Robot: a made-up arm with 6 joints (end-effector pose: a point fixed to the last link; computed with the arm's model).
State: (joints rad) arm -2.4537 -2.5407 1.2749 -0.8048 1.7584 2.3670
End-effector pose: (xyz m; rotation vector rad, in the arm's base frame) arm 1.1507 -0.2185 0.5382 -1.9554 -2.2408 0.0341
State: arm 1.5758 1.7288 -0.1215 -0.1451 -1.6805 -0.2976
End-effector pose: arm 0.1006 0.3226 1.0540 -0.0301 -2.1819 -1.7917
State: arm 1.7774 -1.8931 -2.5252 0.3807 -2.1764 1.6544
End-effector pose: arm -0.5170 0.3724 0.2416 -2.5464 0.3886 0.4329
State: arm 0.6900 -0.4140 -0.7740 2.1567 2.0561 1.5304
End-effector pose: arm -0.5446 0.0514 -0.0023 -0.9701 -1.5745 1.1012
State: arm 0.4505 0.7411 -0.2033 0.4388 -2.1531 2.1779
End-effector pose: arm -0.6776 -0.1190 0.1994 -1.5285 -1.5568 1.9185
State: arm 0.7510 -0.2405 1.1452 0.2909 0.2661 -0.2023
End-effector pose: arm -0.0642 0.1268 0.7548 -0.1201 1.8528 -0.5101
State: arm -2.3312 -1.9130 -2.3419 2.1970 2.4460 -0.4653
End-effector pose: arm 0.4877 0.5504 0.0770 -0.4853 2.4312 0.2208
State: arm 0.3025 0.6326 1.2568 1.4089 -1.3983 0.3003
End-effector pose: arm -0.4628 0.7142 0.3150 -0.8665 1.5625 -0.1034
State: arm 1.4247 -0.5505 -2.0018 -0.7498 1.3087 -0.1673
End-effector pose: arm -0.9301 0.4683 0.2060 0.2273 -0.6757 -1.0451
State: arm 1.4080 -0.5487 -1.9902 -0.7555 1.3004 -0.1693
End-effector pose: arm -0.9390 0.4663 0.1967 0.2347 -0.6782 -1.0299
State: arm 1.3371 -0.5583 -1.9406 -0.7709 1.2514 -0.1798
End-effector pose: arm -0.9716 0.4683 0.1558 0.2637 -0.6912 -0.9761
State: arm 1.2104 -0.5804 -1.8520 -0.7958 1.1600 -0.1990
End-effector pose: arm -1.0236 0.4713 0.0779 0.3164 -0.7165 -0.8785
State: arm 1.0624 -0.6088 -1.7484 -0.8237 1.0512 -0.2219
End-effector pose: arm -1.0746 0.4693 -0.0201 0.3800 -0.7494 -0.7569
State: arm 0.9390 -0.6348 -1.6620 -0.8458 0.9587 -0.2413
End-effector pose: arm -1.1079 0.4628 -0.1073 0.4340 -0.7801 -0.6485
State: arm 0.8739 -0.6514 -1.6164 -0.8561 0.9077 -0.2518
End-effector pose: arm -1.1214 0.4588 -0.1549 0.4631 -0.7976 -0.5899
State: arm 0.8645 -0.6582 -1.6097 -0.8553 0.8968 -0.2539
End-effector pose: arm -1.1225 0.4613 -0.1611 0.4688 -0.8004 -0.5841
